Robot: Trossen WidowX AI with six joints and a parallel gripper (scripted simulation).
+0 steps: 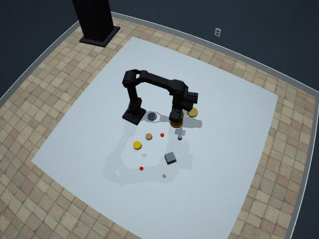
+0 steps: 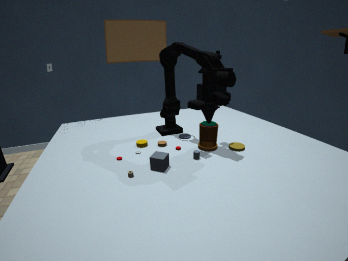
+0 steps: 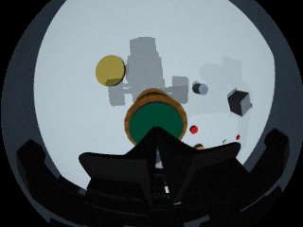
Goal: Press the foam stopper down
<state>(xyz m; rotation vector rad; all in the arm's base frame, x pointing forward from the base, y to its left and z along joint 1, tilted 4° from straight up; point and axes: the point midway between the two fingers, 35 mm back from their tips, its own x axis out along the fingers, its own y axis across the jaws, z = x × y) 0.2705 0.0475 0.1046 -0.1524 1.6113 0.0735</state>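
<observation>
Now: hand 50 mm above the green foam stopper. From my hand the other things lie so: small grey cylinder 130 mm below, 100 mm to the right, 60 mm ahead; then red button 140 mm below, 120 mm to the right, 50 mm behind; then olive disc 130 mm below, 100 mm to the left, 70 mm ahead.
</observation>
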